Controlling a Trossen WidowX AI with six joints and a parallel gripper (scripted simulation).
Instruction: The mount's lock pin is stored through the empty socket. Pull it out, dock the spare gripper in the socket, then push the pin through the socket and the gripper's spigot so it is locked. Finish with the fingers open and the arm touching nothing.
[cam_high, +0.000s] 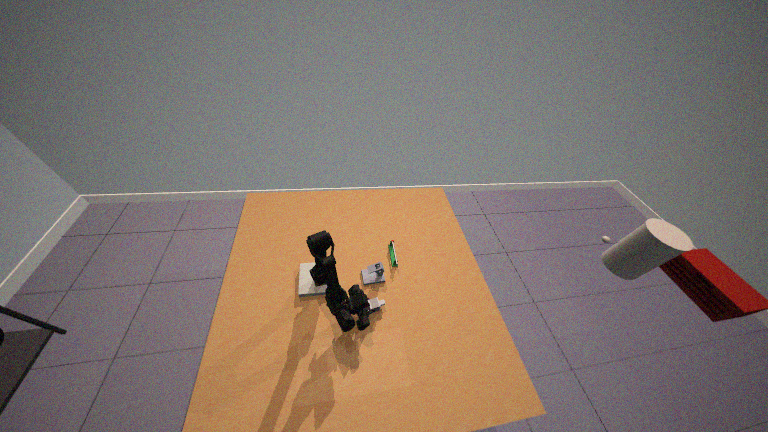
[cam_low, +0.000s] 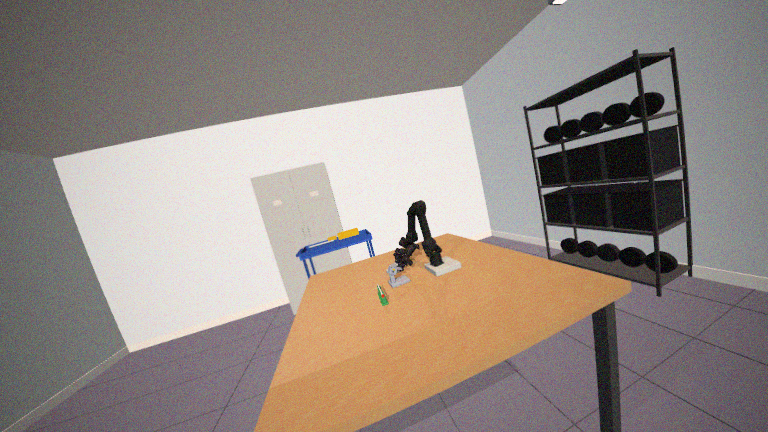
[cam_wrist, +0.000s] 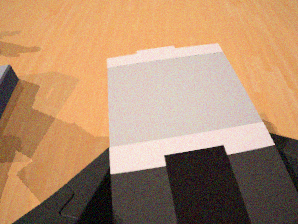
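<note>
Now: the grey mount 160 mm to the left of my gripper tip, 50 mm ahead of it and 20 mm above it. The rest, counted from my gripper tip: spare gripper right at my gripper tip; then green strip 250 mm to the left, 180 mm ahead.
</note>
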